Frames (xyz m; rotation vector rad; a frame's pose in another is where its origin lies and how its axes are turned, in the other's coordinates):
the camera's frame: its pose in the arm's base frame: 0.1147 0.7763 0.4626 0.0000 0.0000 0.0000
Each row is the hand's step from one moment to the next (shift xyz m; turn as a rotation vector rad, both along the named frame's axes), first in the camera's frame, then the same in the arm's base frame.
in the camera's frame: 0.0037 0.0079 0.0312 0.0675 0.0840 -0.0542
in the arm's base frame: 0.0037 0.0079 0.0312 0.0675 0.0840 -0.0542
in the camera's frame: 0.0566 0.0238 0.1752 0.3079 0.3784 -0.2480
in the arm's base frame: 0.0566 0.0238 0.1752 0.3079 0.3784 -0.2480
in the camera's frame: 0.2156 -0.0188 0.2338 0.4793 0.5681 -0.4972
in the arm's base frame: 0.2156 -0.0188 0.2338 0.4793 0.5681 -0.4972
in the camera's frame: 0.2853 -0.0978 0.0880 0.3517 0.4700 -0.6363
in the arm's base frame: 0.2853 -0.0978 0.0880 0.3517 0.4700 -0.6363
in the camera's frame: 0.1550 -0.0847 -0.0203 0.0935 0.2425 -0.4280
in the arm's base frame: 0.1550 -0.0847 -0.0203 0.0935 0.2425 -0.4280
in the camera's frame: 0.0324 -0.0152 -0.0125 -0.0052 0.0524 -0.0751
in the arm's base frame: 0.0324 -0.0152 -0.0125 -0.0052 0.0524 -0.0751
